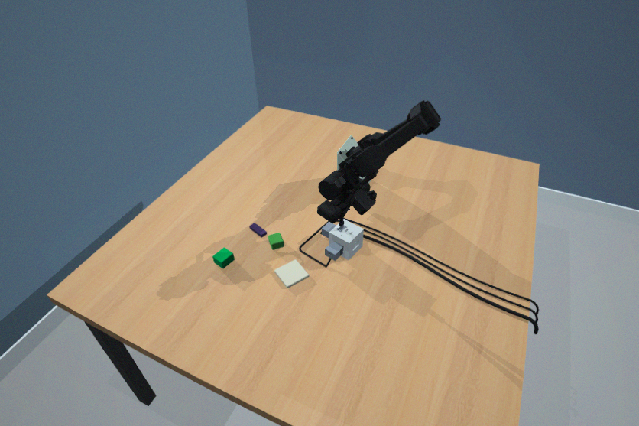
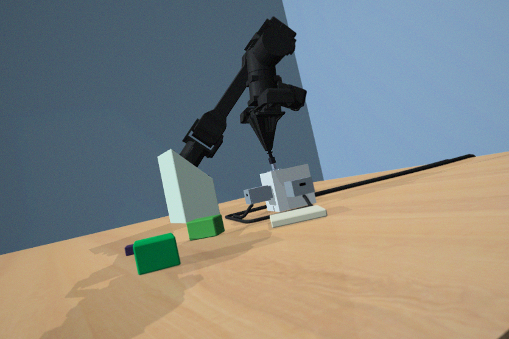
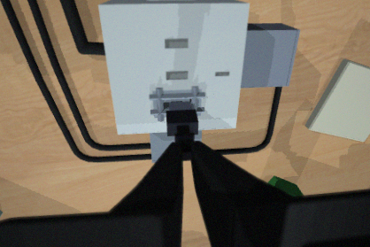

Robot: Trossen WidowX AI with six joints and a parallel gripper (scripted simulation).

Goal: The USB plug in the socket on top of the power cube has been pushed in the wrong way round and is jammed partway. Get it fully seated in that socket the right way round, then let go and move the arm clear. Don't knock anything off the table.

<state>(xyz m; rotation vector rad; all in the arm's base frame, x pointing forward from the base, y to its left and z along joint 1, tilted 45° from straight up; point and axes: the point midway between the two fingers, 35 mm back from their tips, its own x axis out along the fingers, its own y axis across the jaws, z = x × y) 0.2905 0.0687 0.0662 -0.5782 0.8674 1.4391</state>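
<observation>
Right now the USB plug is 20 mm below my gripper tip. Round my gripper tip: cream tile: 180 mm ahead, 70 mm to the right, 110 mm below; then purple block: 70 mm ahead, 270 mm to the right, 110 mm below.
</observation>
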